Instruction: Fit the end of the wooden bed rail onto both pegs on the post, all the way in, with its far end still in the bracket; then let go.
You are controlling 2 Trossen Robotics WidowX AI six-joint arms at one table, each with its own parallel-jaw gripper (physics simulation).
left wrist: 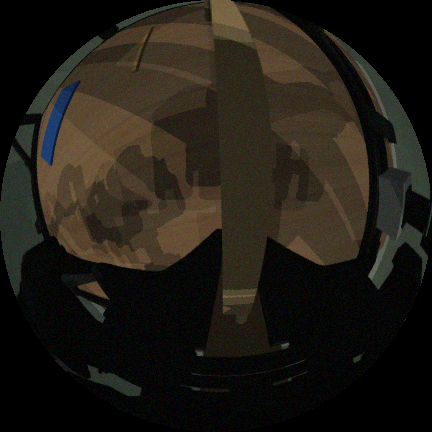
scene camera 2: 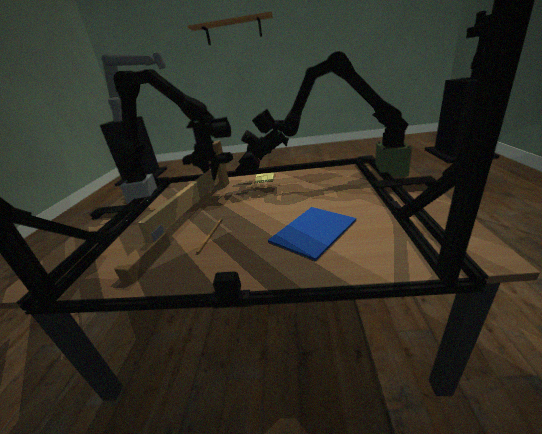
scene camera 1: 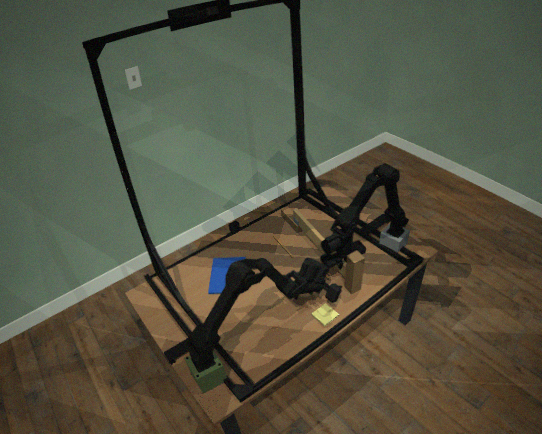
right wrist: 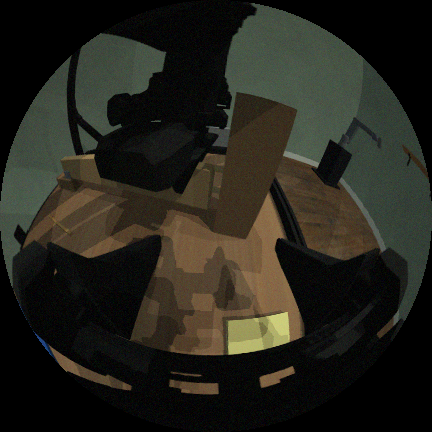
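Pixels of known places: left gripper, fingertip midpoint: (left wrist: 235, 234) (scene camera 2: 212, 180) (scene camera 1: 342, 267) (right wrist: 181, 187); right gripper, fingertip midpoint: (left wrist: 137, 307) (scene camera 2: 237, 166) (scene camera 1: 333, 281) (right wrist: 219, 243); left arm's base, origin of the base link: (scene camera 2: 136, 179) (scene camera 1: 395, 231); right arm's base, origin of the base link: (scene camera 2: 393, 145) (scene camera 1: 203, 361).
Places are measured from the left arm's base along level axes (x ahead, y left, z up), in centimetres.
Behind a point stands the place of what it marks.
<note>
The pale wooden bed rail (scene camera 1: 310, 229) @(x 23.7, y -30.5, z 1.3 cm) (scene camera 2: 175, 207) @(x 22.9, y -32.8, z -0.6 cm) (left wrist: 245, 150) @(x 29.5, y -12.4, z 1.3 cm) stands on edge, its far end at the wooden bracket (scene camera 1: 290, 220) @(x 19.0, y -46.8, z -4.7 cm) (scene camera 2: 127, 267) @(x 15.3, y -54.9, z -4.0 cm); how deep it sits there I cannot tell. The upright wooden post (scene camera 1: 354, 275) @(x 36.1, y 1.6, z 2.7 cm) (right wrist: 257, 165) @(x 36.0, y -0.5, z 3.5 cm) is by the rail's near end. A peg (left wrist: 242, 319) @(x 32.3, y -3.2, z 1.3 cm) shows past that end in the left wrist view, with a small gap to the post. My left gripper (scene camera 2: 215, 170) @(x 31.2, y -7.6, z -2.7 cm) (left wrist: 235, 234) @(x 31.2, y -7.6, z -2.7 cm) is shut on the rail near that end. My right gripper (scene camera 1: 334, 280) @(x 41.7, y -4.5, z 0.2 cm) (right wrist: 219, 243) @(x 41.7, y -4.5, z 0.2 cm) is open and empty, in front of the post.
A yellow note pad (scene camera 1: 325, 315) @(x 52.4, y 0.2, z -7.1 cm) (scene camera 2: 264, 177) @(x 51.7, y -1.4, z -7.2 cm) (right wrist: 257, 334) @(x 50.2, y -0.6, z -7.1 cm) lies near the post. A thin wooden stick (scene camera 1: 283, 246) @(x 32.8, y -39.2, z -7.5 cm) (scene camera 2: 209, 236) @(x 32.4, y -40.9, z -7.7 cm) lies beside the rail. A blue folder (scene camera 1: 220, 275) @(x 64.0, y -47.9, z -7.3 cm) (scene camera 2: 314, 232) @(x 61.2, y -48.1, z -7.4 cm) lies farther off. A black frame (scene camera 1: 300, 100) @(x -2.3, y -56.0, z 47.9 cm) surrounds the table.
</note>
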